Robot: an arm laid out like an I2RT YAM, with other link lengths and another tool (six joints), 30 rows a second.
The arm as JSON. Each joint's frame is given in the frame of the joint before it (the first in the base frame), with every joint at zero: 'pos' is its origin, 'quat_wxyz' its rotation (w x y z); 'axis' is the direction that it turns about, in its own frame. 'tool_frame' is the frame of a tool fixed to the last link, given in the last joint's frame.
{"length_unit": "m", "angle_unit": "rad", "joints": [
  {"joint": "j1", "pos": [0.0, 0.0, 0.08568], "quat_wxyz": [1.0, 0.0, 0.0, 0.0], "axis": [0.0, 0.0, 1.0]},
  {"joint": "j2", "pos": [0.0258, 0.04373, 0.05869], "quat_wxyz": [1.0, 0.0, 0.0, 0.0], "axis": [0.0, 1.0, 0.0]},
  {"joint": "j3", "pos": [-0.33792, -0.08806, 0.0], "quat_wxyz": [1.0, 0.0, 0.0, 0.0], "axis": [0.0, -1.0, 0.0]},
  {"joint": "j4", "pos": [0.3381, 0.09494, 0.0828], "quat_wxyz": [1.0, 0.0, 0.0, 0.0], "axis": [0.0, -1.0, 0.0]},
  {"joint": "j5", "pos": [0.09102, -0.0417, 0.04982], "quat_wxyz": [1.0, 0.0, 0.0, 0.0], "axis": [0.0, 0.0, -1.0]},
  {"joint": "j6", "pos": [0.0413, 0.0, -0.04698], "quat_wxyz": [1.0, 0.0, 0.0, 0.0], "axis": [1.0, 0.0, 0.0]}
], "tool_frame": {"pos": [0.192, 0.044, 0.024], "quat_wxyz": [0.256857, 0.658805, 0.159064, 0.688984]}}
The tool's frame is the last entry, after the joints.
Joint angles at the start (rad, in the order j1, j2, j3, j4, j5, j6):
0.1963, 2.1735, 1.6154, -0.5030, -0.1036, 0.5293
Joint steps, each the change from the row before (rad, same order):
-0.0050, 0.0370, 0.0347, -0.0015, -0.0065, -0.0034
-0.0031, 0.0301, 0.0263, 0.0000, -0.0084, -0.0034
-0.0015, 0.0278, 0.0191, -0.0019, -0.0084, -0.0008
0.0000, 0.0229, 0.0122, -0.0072, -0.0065, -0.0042
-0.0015, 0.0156, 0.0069, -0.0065, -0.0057, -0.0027
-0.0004, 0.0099, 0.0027, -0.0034, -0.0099, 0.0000
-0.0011, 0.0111, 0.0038, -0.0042, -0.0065, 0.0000
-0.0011, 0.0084, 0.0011, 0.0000, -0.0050, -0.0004
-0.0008, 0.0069, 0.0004, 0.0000, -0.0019, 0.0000
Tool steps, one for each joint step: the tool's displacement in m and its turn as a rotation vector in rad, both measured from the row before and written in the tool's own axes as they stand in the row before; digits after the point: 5 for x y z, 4 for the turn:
0.00344, 0.00189, 0.01194, 0.0043, -0.0032, 0.0009
0.00184, 0.00008, 0.01005, 0.0071, -0.0029, -0.0007
-0.00206, -0.00125, 0.01075, 0.0085, -0.0099, 0.0004
-0.00572, -0.00228, 0.01001, 0.0079, -0.0167, -0.0043
-0.00518, -0.00077, 0.00727, 0.0062, -0.0144, -0.0014
-0.00383, -0.00229, 0.00466, 0.0106, -0.0098, 0.0005
-0.00406, -0.00095, 0.00533, 0.0069, -0.0110, 0.0012
-0.00308, -0.00052, 0.00441, 0.0051, -0.0068, 0.0008
-0.00285, 0.00000, 0.00389, 0.0021, -0.0063, 0.0009

